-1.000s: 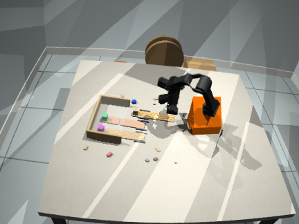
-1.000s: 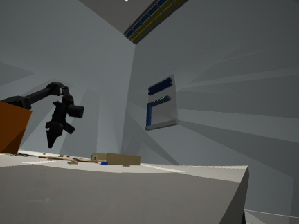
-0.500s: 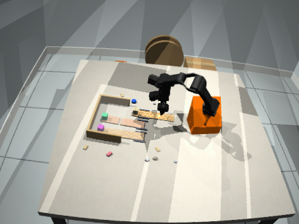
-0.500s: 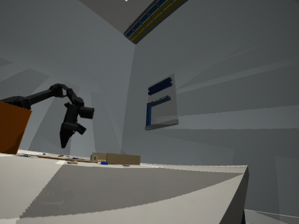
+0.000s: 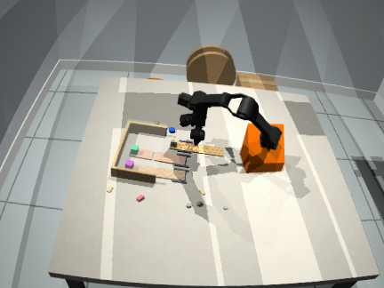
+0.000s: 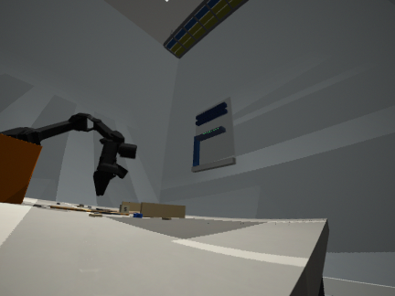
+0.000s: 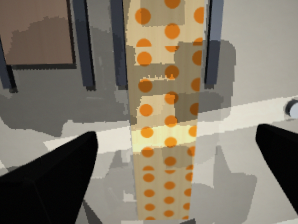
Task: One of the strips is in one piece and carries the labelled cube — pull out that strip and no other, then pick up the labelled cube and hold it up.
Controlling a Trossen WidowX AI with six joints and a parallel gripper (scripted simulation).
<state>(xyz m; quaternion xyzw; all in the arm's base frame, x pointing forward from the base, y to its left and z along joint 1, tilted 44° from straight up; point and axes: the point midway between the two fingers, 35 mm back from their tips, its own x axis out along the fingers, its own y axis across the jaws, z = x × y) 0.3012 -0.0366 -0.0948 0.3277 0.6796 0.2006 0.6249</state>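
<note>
Right now my gripper tip is 10 cm short of the cream labelled cube, 4 cm above it and 2 cm to the left of it. Also, from my gripper tip: blue disc: 12 cm to the right, 9 cm ahead, 5 cm below.
</note>
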